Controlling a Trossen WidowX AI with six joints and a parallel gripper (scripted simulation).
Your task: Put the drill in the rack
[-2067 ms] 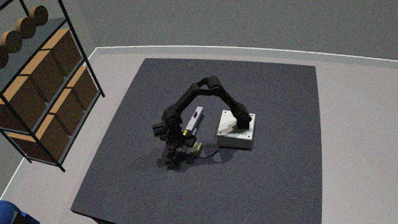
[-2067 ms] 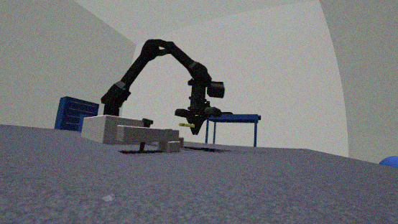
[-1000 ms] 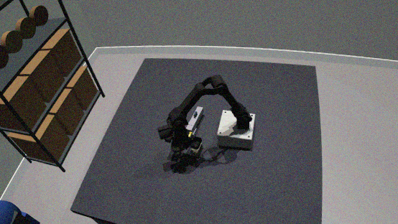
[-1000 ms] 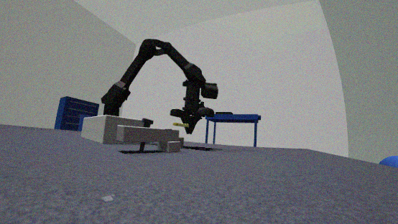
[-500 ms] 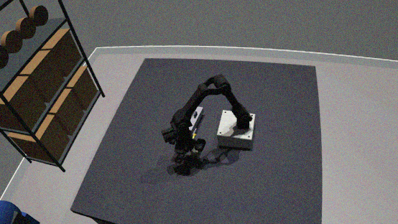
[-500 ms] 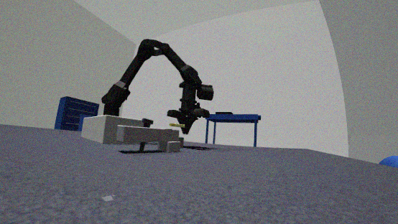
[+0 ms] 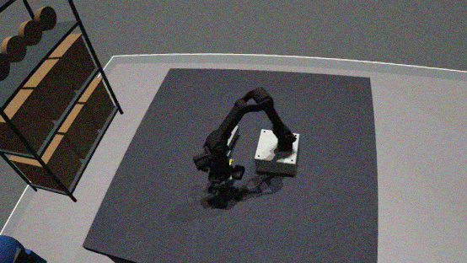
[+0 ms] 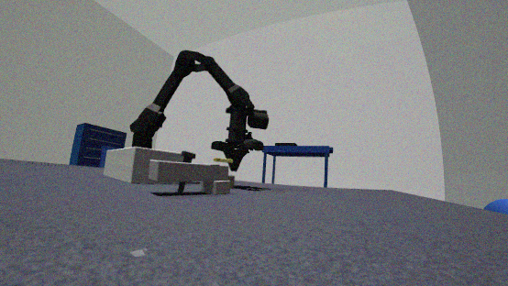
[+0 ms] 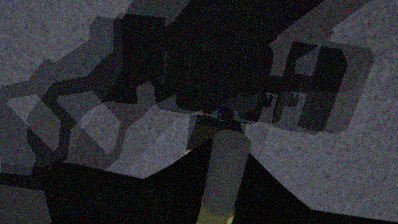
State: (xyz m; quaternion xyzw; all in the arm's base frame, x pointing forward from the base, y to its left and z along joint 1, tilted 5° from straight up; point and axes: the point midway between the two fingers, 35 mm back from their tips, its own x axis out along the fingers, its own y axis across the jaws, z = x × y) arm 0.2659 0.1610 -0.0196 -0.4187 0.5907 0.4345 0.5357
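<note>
The drill is 40 mm to the right of my gripper tip, 30 mm above it and 10 mm behind it. Round my gripper tip: black key (250 mm to the right); then tan block (50 mm to the right, 40 mm below, 20 mm behind).
</note>
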